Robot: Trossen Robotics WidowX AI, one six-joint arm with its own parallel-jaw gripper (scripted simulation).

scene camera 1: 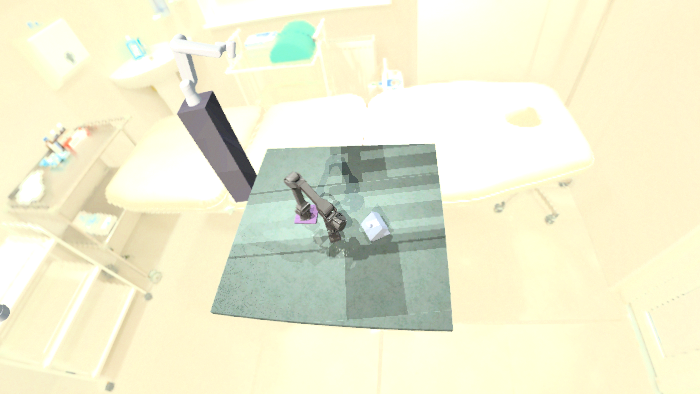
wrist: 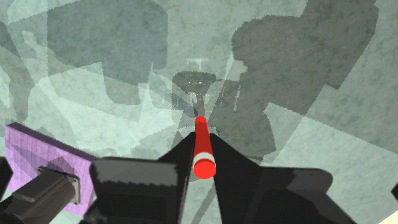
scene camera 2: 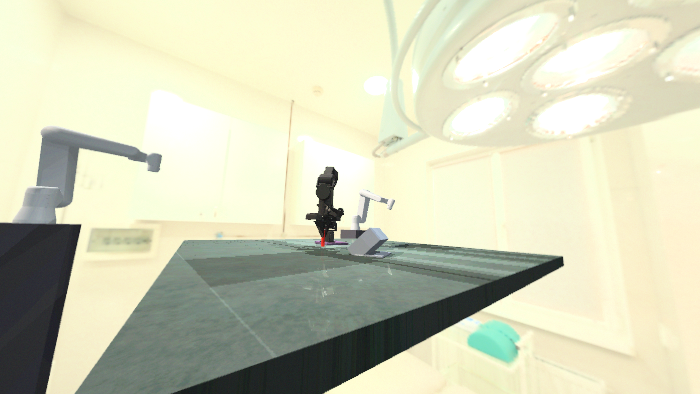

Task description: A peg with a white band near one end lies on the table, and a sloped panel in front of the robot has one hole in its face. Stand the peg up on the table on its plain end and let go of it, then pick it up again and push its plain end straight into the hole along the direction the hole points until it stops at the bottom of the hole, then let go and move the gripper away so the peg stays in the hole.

Labels:
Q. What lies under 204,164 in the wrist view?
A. A red peg.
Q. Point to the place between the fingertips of my gripper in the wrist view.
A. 202,136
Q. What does my gripper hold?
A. A red peg.

